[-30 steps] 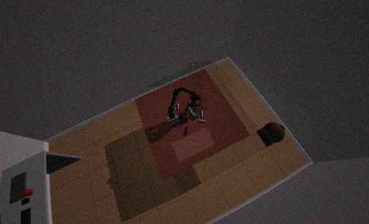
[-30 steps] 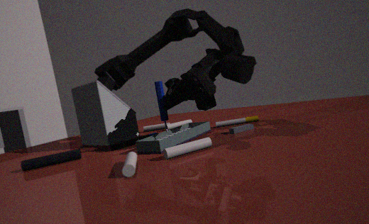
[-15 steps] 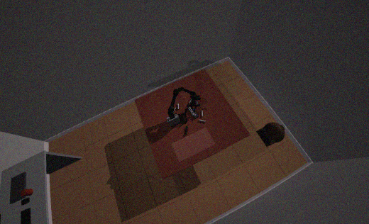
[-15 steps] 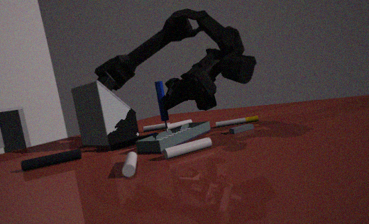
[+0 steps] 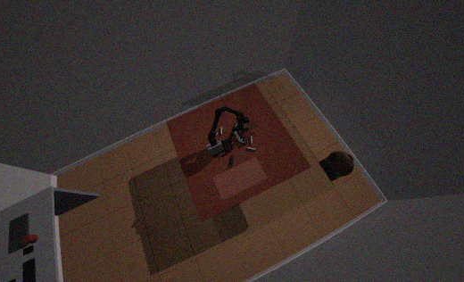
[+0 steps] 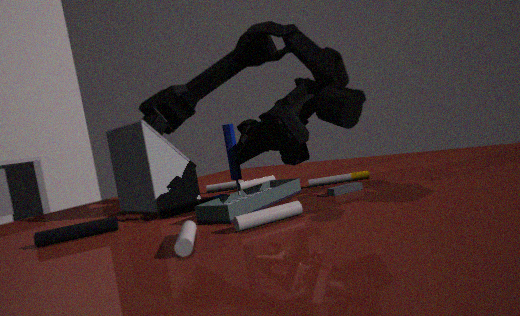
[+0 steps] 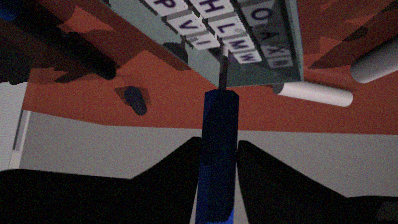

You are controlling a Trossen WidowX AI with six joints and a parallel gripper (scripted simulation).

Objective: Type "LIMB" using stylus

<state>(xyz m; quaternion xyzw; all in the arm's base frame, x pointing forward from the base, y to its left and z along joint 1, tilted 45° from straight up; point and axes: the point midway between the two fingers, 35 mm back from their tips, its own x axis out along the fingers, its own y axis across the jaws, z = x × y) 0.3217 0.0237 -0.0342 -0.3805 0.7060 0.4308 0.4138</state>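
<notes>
Right now my gripper tip is 7 cm above the L key. Also, from my gripper tip: dark blue-capped pen 13 cm behind, 7 cm below, 4 cm to the left; blue stylus 1 cm below; M key 7 cm below, 2 cm to the right.
</notes>
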